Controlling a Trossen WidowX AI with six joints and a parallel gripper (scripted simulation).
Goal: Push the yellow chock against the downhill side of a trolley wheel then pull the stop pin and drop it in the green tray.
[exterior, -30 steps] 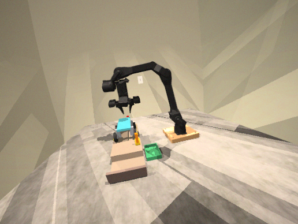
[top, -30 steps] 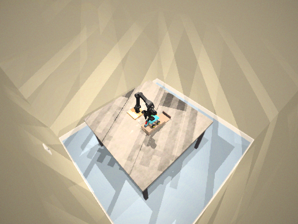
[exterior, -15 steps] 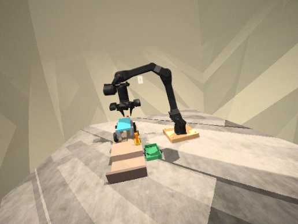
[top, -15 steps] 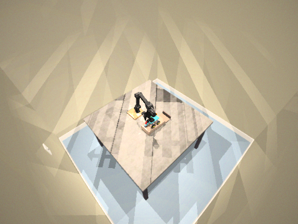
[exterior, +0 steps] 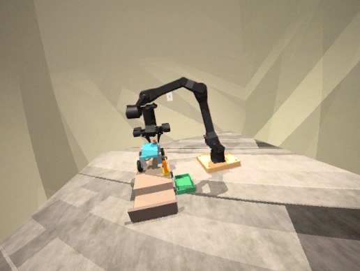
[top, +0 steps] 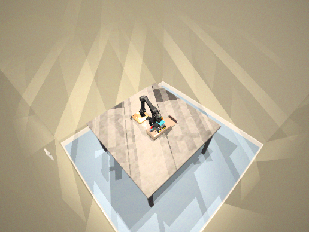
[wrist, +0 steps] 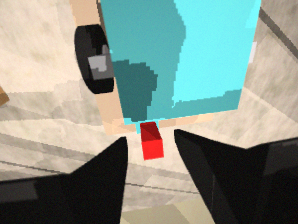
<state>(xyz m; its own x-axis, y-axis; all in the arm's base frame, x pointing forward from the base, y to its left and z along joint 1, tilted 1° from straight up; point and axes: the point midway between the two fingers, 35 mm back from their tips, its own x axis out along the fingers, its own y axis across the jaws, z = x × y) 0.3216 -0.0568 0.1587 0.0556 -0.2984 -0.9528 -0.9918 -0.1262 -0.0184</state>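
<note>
My gripper tip is 10 mm to the left of the red-headed stop pin and 20 mm above it. Round my gripper tip: yellow chock: 60 mm behind, 180 mm to the left, 70 mm below; then tan ramp: 10 mm ahead, 110 mm to the left, 100 mm below; then trolley: 10 mm ahead, 100 mm to the left, 40 mm below.
</note>
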